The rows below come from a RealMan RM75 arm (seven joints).
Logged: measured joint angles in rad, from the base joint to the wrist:
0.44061, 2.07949, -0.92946, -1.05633, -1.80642, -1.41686, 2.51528
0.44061, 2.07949, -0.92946, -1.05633, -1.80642, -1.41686, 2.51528
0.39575, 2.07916, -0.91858, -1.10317, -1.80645, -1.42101, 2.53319
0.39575, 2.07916, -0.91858, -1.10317, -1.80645, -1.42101, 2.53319
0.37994, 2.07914, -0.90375, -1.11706, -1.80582, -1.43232, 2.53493
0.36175, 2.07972, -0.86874, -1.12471, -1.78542, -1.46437, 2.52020
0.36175, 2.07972, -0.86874, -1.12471, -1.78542, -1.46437, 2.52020
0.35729, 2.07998, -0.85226, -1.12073, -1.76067, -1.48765, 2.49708
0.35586, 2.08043, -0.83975, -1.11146, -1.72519, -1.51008, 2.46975
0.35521, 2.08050, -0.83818, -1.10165, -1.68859, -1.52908, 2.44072
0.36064, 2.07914, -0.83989, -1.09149, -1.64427, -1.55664, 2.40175
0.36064, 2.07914, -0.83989, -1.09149, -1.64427, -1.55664, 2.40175
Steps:
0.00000, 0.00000, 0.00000, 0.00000, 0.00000, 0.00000, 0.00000
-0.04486, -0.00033, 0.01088, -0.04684, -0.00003, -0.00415, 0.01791
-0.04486, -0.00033, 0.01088, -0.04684, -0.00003, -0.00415, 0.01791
-0.06067, -0.00035, 0.02571, -0.06073, 0.00060, -0.01546, 0.01965
-0.07886, 0.00023, 0.06072, -0.06838, 0.02100, -0.04751, 0.00492
-0.07886, 0.00023, 0.06072, -0.06838, 0.02100, -0.04751, 0.00492
-0.08332, 0.00049, 0.07720, -0.06440, 0.04575, -0.07079, -0.01820
-0.08475, 0.00094, 0.08971, -0.05513, 0.08123, -0.09322, -0.04553
-0.08540, 0.00101, 0.09128, -0.04532, 0.11783, -0.11222, -0.07456
-0.07997, -0.00035, 0.08957, -0.03516, 0.16215, -0.13978, -0.11353
-0.07997, -0.00035, 0.08957, -0.03516, 0.16215, -0.13978, -0.11353

